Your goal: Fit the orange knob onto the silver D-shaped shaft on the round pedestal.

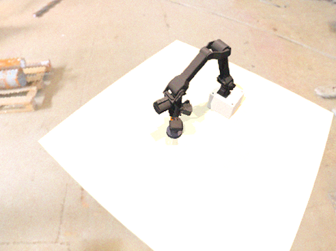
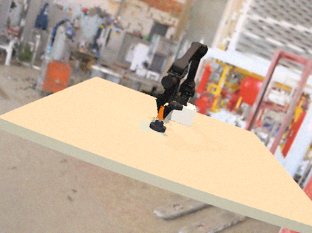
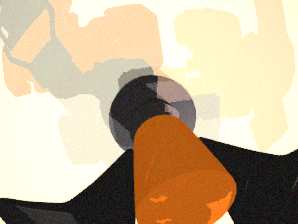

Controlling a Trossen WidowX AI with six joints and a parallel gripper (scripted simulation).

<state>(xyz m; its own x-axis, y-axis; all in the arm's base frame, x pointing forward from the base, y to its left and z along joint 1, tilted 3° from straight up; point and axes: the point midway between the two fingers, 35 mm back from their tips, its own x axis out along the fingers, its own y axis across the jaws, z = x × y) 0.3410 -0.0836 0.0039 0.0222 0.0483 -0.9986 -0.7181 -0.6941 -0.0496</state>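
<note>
Right now my gripper tip is 4 cm above the dark round pedestal. From my gripper tip the other things lie so: orange knob: 3 cm above.
</note>
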